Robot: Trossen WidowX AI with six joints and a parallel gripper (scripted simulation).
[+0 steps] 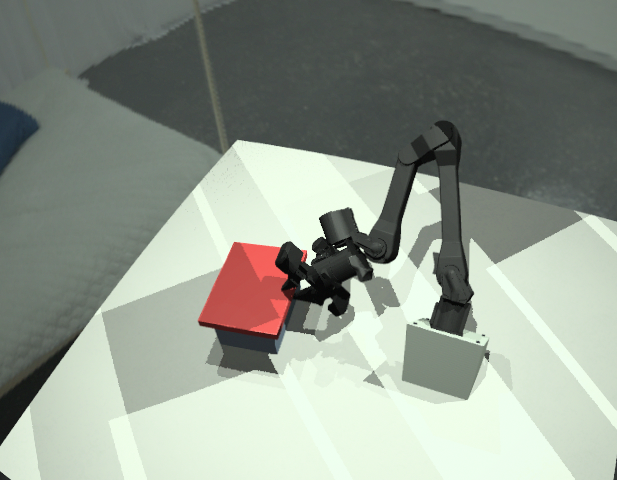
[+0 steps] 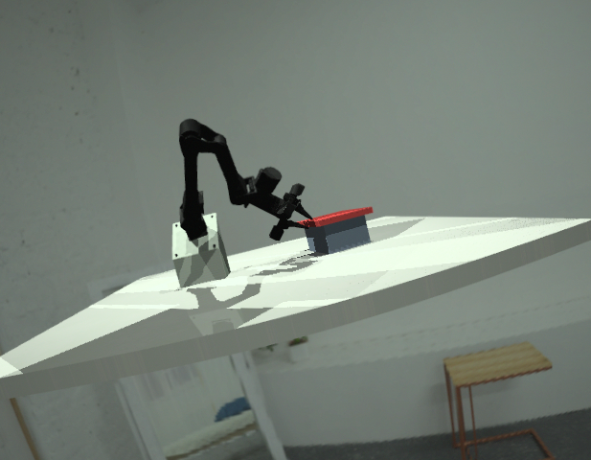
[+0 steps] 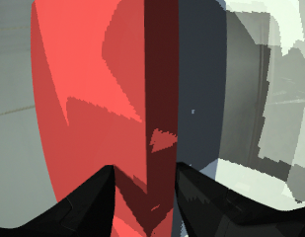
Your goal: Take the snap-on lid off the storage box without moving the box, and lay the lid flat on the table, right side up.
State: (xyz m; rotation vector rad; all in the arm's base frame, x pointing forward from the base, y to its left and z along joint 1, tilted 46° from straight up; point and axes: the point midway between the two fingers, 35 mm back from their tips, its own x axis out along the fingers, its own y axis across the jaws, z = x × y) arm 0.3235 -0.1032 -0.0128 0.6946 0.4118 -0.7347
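The red lid is 70 mm ahead of my gripper tip, 10 mm to the left of it and 10 mm above it. From my gripper tip the other things lie so: storage box: 70 mm ahead, 10 mm to the left, 40 mm below.
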